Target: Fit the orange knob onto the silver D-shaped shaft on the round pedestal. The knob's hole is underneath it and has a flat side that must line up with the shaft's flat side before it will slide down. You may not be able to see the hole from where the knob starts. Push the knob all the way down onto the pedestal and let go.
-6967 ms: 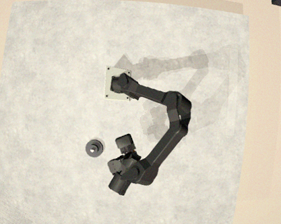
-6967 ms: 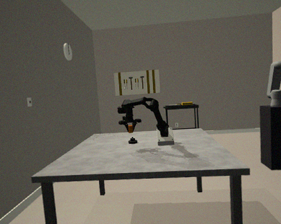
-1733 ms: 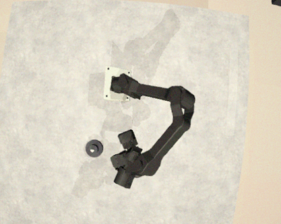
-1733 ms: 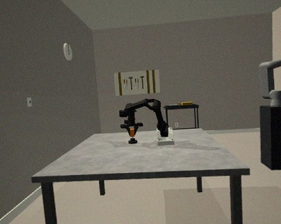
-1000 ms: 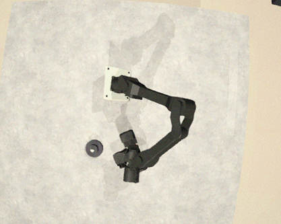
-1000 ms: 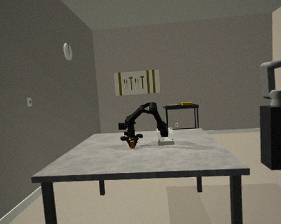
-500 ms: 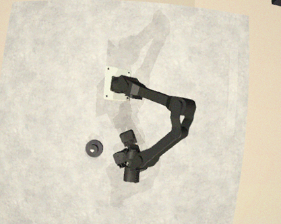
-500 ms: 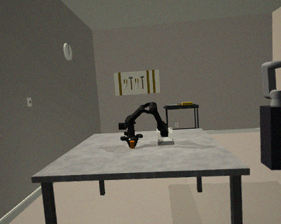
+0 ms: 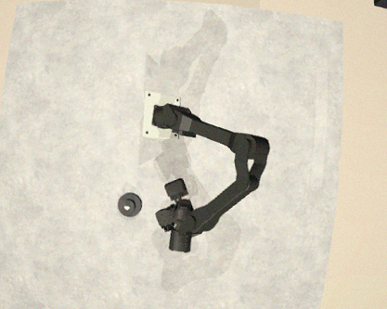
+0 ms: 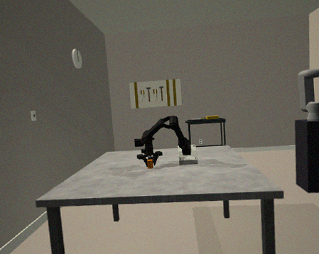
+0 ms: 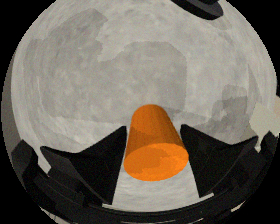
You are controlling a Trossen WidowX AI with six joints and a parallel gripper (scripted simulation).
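My gripper tip is now 3 cm below the orange knob. Also, from my gripper tip: round dark pedestal 3 cm ahead, 19 cm to the right, 2 cm above.
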